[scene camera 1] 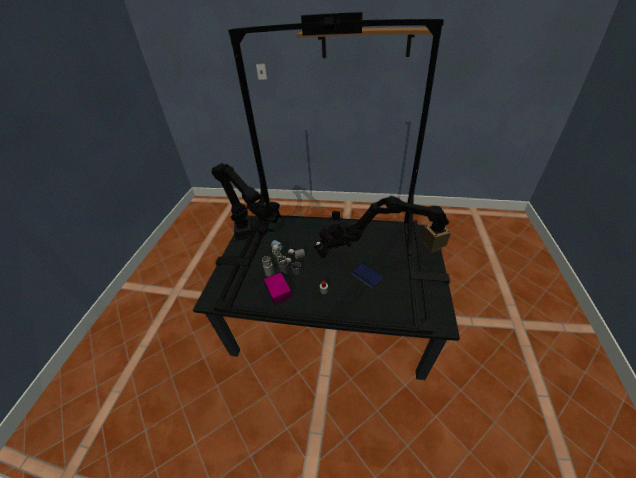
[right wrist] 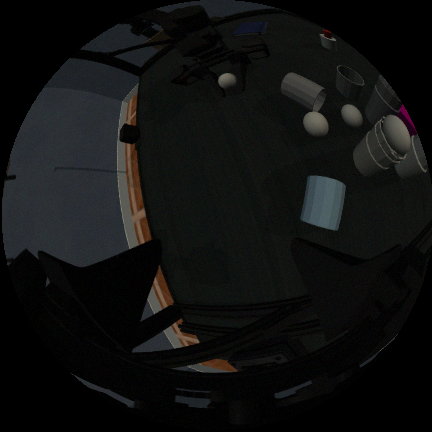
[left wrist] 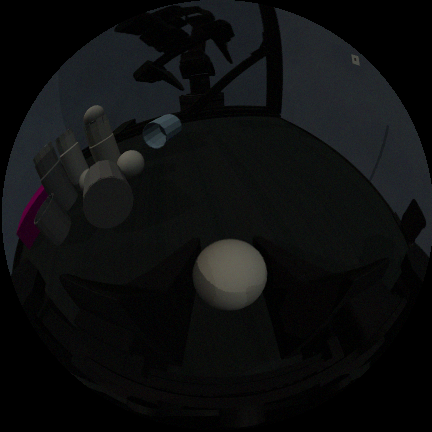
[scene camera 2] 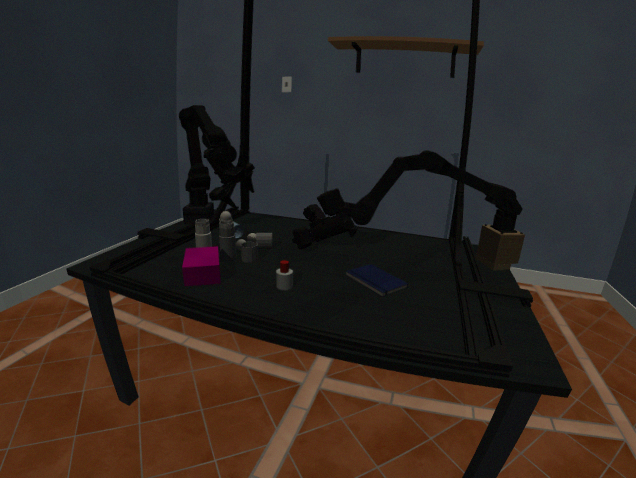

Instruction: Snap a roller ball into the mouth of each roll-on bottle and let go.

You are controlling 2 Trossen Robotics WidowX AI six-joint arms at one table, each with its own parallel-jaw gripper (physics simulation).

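Pixels of known places: left gripper, fingertip midpoint: (scene camera 1: 315, 245) (right wrist: 233, 92) (left wrist: 226, 243) (scene camera 2: 295, 239); right gripper, fingertip midpoint: (scene camera 1: 277, 224) (right wrist: 228, 246) (left wrist: 205, 74) (scene camera 2: 244, 200); left arm's base at its link origin: (scene camera 1: 437, 229) (right wrist: 154, 34) (scene camera 2: 503, 229); right arm's base at its link origin: (scene camera 1: 242, 225) (left wrist: 199, 92) (scene camera 2: 198, 205).
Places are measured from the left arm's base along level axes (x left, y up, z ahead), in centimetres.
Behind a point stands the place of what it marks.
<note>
My left gripper (scene camera 1: 319, 248) @(x -24.0, y -11.0, z 62.0 cm) (scene camera 2: 299, 239) @(x -24.0, y -11.0, z 62.0 cm) (left wrist: 226, 243) @(x -24.0, y -11.0, z 62.0 cm) is shut on a white roller ball (left wrist: 230, 274) @(x -22.0, y -8.1, z 59.7 cm) (right wrist: 227, 81) @(x -23.1, y -8.7, z 61.3 cm), low over the table. My right gripper (scene camera 2: 240, 197) @(x -37.4, y -0.5, z 79.3 cm) (right wrist: 228, 246) @(x -37.4, y -0.5, z 79.3 cm) is open and empty, raised at the back left. One upright grey bottle (left wrist: 105, 145) @(x -20.7, y -7.2, z 82.1 cm) (right wrist: 372, 152) @(x -22.2, y -5.7, z 83.6 cm) has a ball (scene camera 1: 275, 247) @(x -19.2, y -0.4, z 84.4 cm) (scene camera 2: 225, 215) @(x -18.6, y -1.0, z 84.2 cm) (left wrist: 94, 115) @(x -20.4, y -1.9, z 82.6 cm) (right wrist: 396, 136) at its mouth. Two other upright bottles, one (scene camera 1: 267, 267) @(x -10.9, y -4.6, z 91.0 cm) (scene camera 2: 203, 239) @(x -10.8, y -5.8, z 90.0 cm) at far left and another (left wrist: 57, 185) @(x -11.4, y -7.3, z 80.9 cm), show no ball. Two loose balls, one (left wrist: 131, 163) @(x -22.5, y -9.1, z 74.6 cm) (right wrist: 315, 124) @(x -23.4, y -8.3, z 76.6 cm) and another (right wrist: 352, 115) @(x -17.7, y -8.4, z 79.6 cm), lie near them.
A grey cup (scene camera 2: 264, 239) @(x -16.7, y -8.1, z 72.3 cm) (left wrist: 107, 200) @(x -18.9, y -8.9, z 69.9 cm) (right wrist: 302, 91) @(x -20.3, y -7.4, z 73.1 cm) lies sideways beside an upright one (scene camera 1: 296, 267) @(x -11.3, y -10.8, z 76.4 cm) (scene camera 2: 248, 251) @(x -6.9, y -8.1, z 76.9 cm). A pale blue cup (left wrist: 167, 127) @(x -30.0, y -8.4, z 80.0 cm) (right wrist: 323, 202) @(x -30.4, y -6.9, z 82.3 cm) lies behind. A magenta box (scene camera 1: 277, 287) @(x 1.7, y -6.6, z 89.0 cm), red-topped bottle (scene camera 2: 284, 278) @(x 9.8, y -8.5, z 67.9 cm) and blue book (scene camera 2: 376, 278) @(x 7.8, y -10.4, z 44.7 cm) are nearer the front.
</note>
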